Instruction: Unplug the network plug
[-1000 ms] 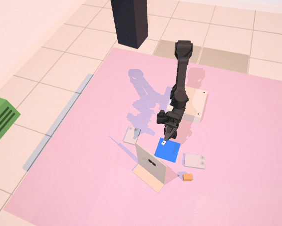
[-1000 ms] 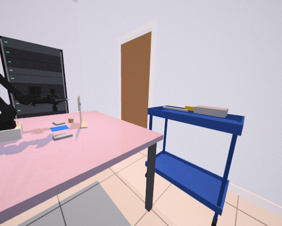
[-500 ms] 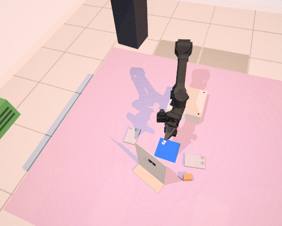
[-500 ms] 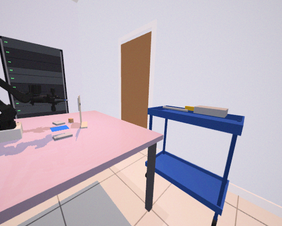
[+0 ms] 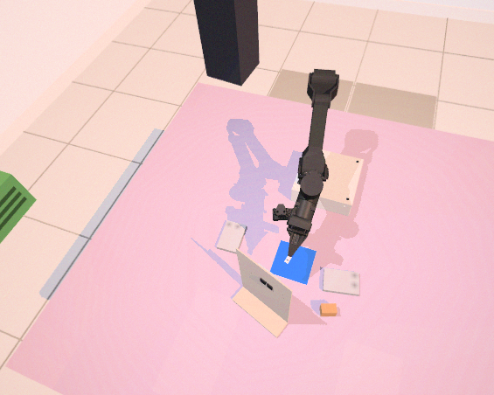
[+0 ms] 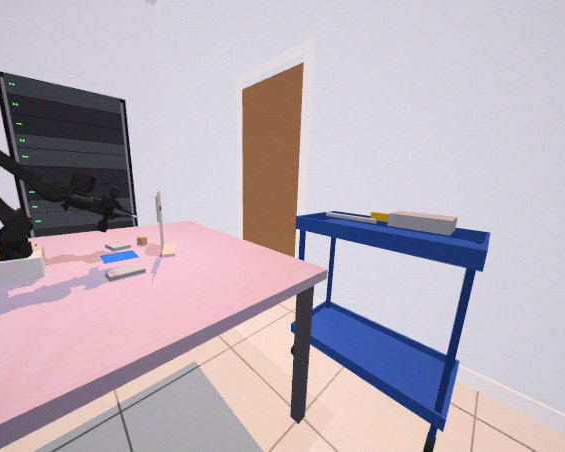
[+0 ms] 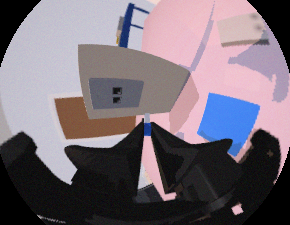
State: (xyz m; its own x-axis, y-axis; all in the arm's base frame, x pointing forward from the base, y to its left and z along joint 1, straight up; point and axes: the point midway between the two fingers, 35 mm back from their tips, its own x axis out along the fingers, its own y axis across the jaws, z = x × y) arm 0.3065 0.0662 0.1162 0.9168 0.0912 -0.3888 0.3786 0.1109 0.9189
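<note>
My gripper tip is now 17 cm above the blue marked square, 6 cm past it and 1 cm to the left of it. Round my gripper tip: upright panel (11 cm ahead, 5 cm below, 2 cm to the right); then network plug (right at my gripper tip); then small orange block (15 cm below, 14 cm to the left, 4 cm ahead).
</note>
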